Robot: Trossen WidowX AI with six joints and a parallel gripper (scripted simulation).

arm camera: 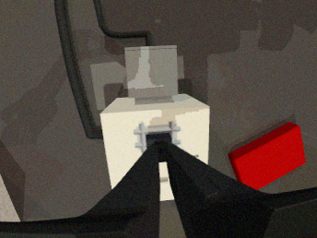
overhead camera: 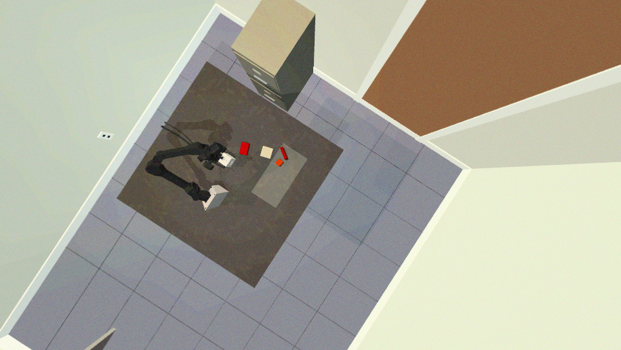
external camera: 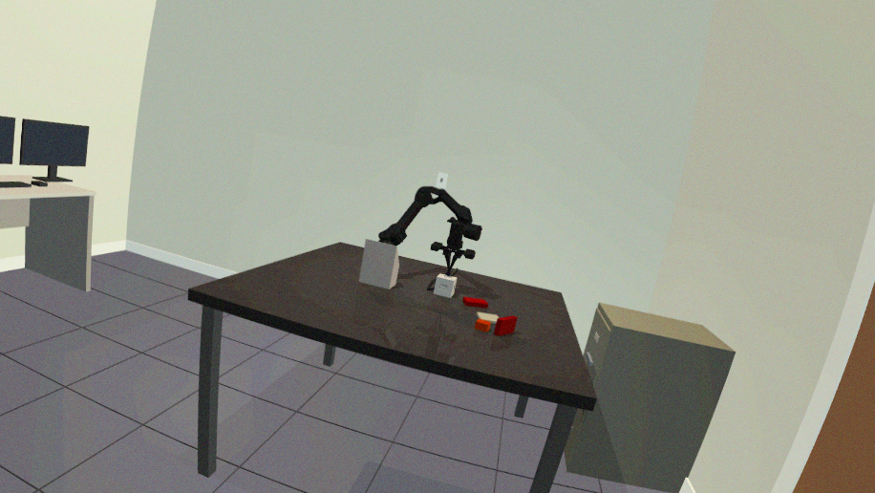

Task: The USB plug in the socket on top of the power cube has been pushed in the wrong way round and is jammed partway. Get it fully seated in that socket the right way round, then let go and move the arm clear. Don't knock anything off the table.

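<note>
Right now the dark USB plug is 2 cm below my gripper tip. The rest, counted from my gripper tip: small orange block 21 cm ahead, 36 cm to the right, 9 cm below; grey framed socket 4 cm below; cream block 22 cm ahead, 23 cm to the right, 10 cm below.
</note>
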